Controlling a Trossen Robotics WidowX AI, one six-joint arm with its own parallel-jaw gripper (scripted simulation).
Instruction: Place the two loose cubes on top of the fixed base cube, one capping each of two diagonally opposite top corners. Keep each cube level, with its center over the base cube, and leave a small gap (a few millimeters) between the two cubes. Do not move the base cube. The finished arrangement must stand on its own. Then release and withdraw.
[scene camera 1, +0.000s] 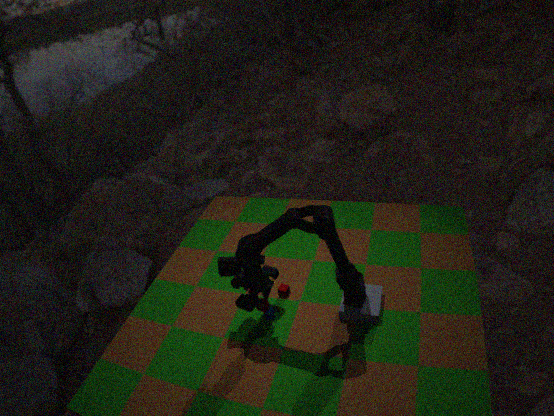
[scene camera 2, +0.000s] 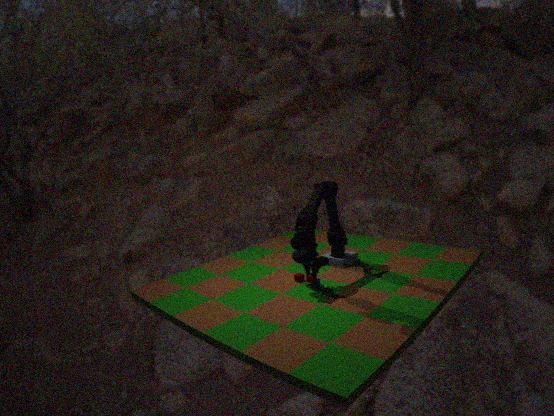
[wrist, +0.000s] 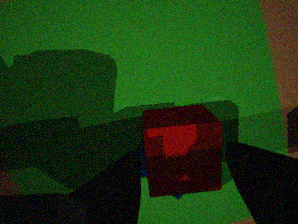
Observation:
In view: the gripper (scene camera 1: 262, 303).
The gripper is seen too in the wrist view (wrist: 182, 155).

